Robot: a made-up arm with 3 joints.
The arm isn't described. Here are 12 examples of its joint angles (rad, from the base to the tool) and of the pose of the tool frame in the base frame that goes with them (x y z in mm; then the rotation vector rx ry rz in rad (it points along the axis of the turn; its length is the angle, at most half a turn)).
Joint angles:
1: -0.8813 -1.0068 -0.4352
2: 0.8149 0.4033 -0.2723
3: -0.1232 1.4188 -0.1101
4: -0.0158 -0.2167 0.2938
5: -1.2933 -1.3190 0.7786
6: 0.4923 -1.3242 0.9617
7: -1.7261 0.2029 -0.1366
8: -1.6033 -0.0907 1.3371
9: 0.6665 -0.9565 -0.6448
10: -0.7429 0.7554 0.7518
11: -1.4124 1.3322 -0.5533
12: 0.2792 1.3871 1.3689
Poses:
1: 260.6 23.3 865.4 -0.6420 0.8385 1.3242
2: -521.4 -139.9 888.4 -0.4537 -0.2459 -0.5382
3: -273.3 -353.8 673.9 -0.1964 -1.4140 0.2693
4: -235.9 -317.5 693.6 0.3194 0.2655 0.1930
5: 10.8 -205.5 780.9 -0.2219 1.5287 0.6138
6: -484.8 -3.3 793.9 1.1966 1.1101 -0.9563
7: 211.6 58.9 848.2 0.0563 -0.2848 1.9935
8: -131.8 -164.2 426.5 0.8240 1.1937 1.2631
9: -121.4 -394.9 919.1 -0.0843 0.9363 0.0257
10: 27.1 -115.3 467.2 0.8863 -0.3614 1.0778
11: 100.2 -316.2 755.8 0.3465 -1.5454 1.0801
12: 63.9 -48.7 427.1 0.9399 -1.1407 0.6615
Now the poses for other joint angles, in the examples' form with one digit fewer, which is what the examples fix.
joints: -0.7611 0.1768 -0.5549
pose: 10 -231 1026 -0.470 -0.415 1.051
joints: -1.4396 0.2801 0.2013
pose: 188 -53 694 0.325 -0.071 1.684
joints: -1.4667 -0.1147 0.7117
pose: 79 -108 542 0.441 0.689 1.477
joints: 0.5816 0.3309 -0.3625
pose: -456 -209 934 -0.477 -0.209 -0.298
